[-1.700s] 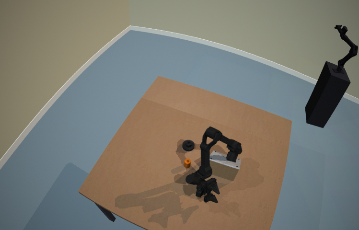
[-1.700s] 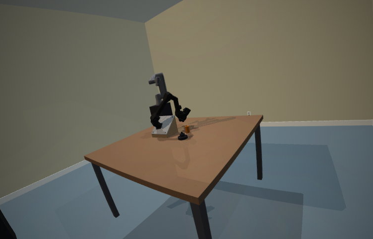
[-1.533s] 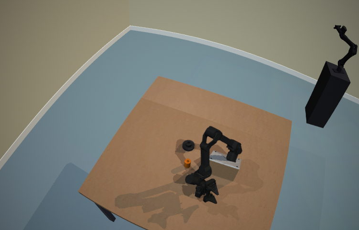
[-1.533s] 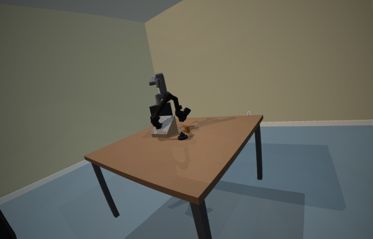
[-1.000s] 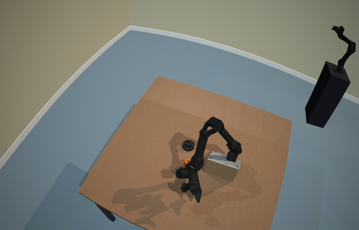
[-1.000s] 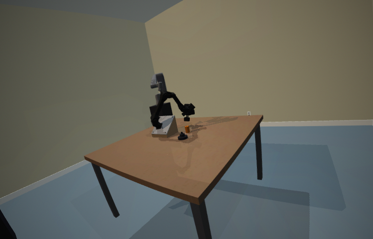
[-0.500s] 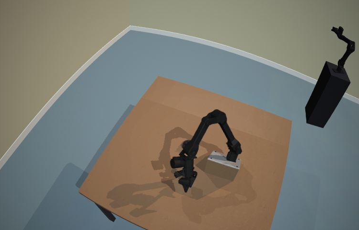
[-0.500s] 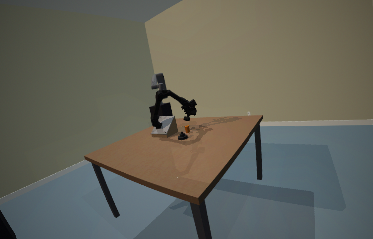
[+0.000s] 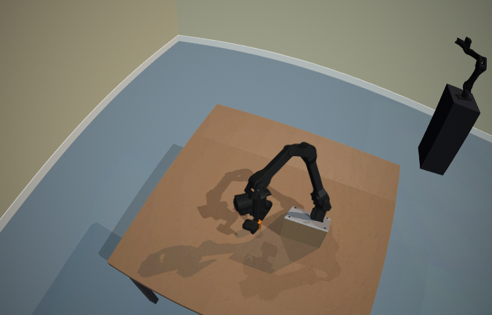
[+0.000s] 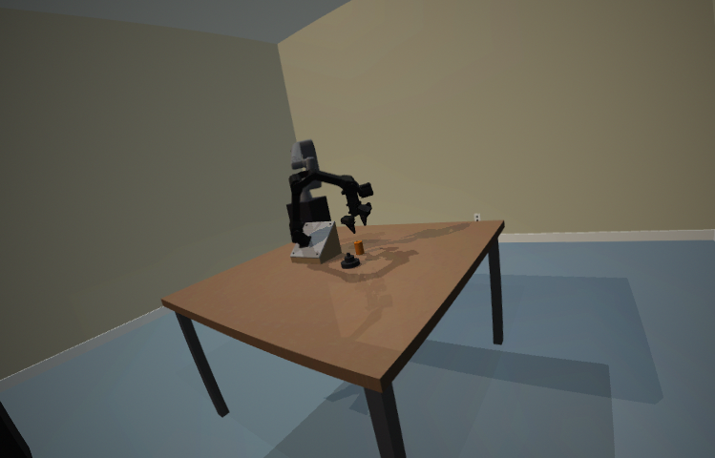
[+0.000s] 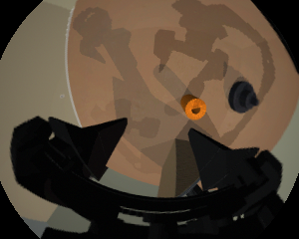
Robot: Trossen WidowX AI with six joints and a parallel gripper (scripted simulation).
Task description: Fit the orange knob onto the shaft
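Right now the orange knob is 10 mm ahead of my gripper tip, 60 mm to the right of it and 80 mm below it. Round my gripper tip: round pedestal (50 mm ahead, 220 mm to the right, 80 mm below).
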